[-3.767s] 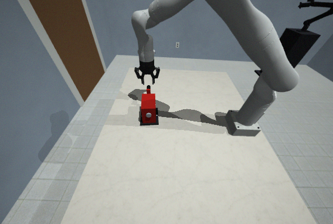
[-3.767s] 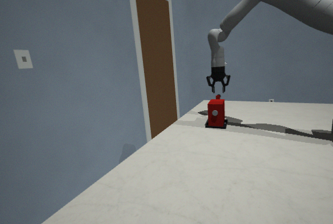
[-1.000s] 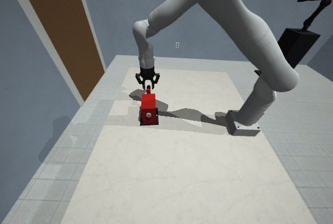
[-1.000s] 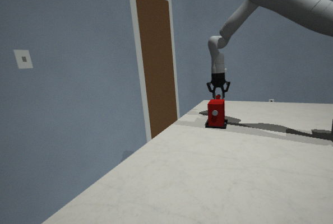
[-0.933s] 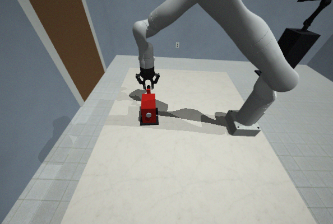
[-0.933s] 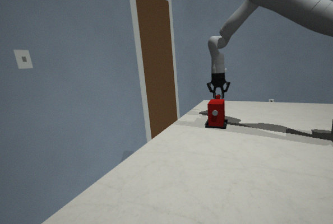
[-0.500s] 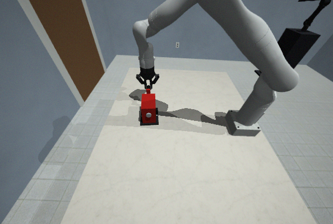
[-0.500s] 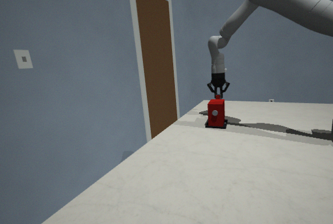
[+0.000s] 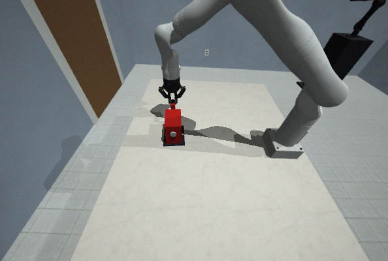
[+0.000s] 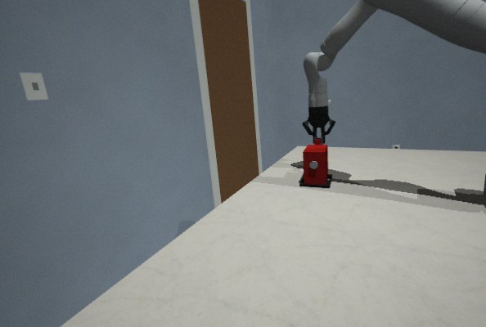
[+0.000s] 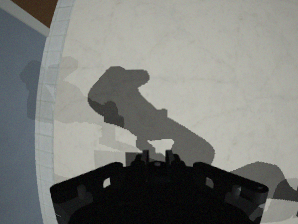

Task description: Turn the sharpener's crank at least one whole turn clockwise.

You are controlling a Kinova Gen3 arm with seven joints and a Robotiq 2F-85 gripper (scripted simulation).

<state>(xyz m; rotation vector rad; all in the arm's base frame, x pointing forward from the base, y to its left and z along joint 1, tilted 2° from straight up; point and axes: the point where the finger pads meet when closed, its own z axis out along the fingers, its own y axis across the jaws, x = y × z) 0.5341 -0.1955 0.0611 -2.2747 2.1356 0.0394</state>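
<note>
Now: hand 2 cm to the right of the crank knob.
</note>
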